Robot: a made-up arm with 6 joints. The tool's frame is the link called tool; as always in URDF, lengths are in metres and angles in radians. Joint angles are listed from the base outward.
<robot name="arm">
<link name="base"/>
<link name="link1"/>
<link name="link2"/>
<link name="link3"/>
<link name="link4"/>
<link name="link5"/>
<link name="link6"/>
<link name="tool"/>
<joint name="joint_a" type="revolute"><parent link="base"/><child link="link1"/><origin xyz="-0.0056 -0.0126 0.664" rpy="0 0 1.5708"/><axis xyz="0 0 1"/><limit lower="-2.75" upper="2.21"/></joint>
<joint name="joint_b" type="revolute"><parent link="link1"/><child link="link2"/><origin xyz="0.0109 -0.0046 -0.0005" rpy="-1.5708 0 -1.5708"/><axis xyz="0 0 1"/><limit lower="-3.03" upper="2.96"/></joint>
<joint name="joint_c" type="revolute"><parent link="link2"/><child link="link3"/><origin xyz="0.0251 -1.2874 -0.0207" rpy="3.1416 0 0"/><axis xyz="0 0 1"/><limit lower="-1.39" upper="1.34"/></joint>
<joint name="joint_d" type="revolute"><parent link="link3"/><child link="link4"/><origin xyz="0.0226 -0.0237 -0.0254" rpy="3.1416 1.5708 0"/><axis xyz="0 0 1"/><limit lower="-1.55" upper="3.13"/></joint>
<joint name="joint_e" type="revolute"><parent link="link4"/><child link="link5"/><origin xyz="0.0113 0.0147 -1.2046" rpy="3.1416 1.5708 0"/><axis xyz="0 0 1"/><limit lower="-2.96" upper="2.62"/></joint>
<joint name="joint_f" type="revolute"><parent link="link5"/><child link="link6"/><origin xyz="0.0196 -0.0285 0.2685" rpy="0 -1.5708 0"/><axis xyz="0 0 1"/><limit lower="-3.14" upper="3.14"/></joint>
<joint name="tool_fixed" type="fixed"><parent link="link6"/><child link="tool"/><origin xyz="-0.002 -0.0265 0" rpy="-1.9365 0.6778 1.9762"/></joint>
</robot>
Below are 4 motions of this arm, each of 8 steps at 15 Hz.
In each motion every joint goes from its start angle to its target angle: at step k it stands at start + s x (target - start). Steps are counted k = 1, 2, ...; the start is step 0. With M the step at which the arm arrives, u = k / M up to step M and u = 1 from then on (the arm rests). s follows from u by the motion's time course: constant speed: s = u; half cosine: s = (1 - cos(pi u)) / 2; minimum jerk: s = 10 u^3 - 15 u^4 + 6 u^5.
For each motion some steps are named. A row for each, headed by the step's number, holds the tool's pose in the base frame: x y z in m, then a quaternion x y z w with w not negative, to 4 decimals.
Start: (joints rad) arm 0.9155 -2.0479 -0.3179 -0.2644 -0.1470 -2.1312
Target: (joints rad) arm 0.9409 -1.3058 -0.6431 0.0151 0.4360 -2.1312
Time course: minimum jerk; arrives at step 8
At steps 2, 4, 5, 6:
2: -0.5363 -1.0476 1.4343 0.4781 -0.3375 0.0906 0.8058
4: -0.2825 -0.7418 1.6858 0.4065 -0.2995 0.0390 0.8623
5: -0.1331 -0.5523 1.7533 0.3557 -0.2867 0.0198 0.8893
6: -0.0223 -0.4074 1.7689 0.3134 -0.2799 0.0117 0.9074

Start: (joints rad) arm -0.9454 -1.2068 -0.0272 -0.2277 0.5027 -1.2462
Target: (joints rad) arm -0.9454 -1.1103 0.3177 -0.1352 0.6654 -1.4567
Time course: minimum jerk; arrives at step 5
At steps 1, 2, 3, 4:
1: -0.5332 0.3726 2.2846 -0.1864 -0.5795 -0.7725 0.1811
2: -0.5754 0.4272 2.3509 -0.1644 -0.6234 -0.7462 0.1659
3: -0.6362 0.5065 2.4334 -0.1362 -0.6827 -0.7032 0.1448
4: -0.6799 0.5641 2.4842 -0.1183 -0.7227 -0.6685 0.1299

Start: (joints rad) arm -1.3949 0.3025 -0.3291 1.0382 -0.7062 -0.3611
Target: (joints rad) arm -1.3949 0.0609 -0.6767 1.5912 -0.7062 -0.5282
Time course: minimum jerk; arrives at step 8
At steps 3, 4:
3: 0.1029 -1.4089 1.3089 -0.7814 0.5512 0.1997 0.2137
4: 0.1167 -1.3334 1.3123 -0.7889 0.5393 0.2322 0.1813

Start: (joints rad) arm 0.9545 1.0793 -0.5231 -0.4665 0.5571 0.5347
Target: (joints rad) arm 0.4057 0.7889 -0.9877 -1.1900 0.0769 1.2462
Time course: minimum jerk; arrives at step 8
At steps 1, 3, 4, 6, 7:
1: 0.6922 0.6110 -0.0095 -0.7921 -0.4659 0.3328 0.2113
3: 0.6481 0.4239 0.0957 -0.8204 -0.3583 0.3963 0.2039
4: 0.5783 0.2895 0.1884 -0.8224 -0.2685 0.4507 0.2198
6: 0.4105 0.1269 0.3505 -0.7877 -0.1310 0.5243 0.2958
7: 0.3694 0.1044 0.3854 -0.7756 -0.1054 0.5341 0.3195

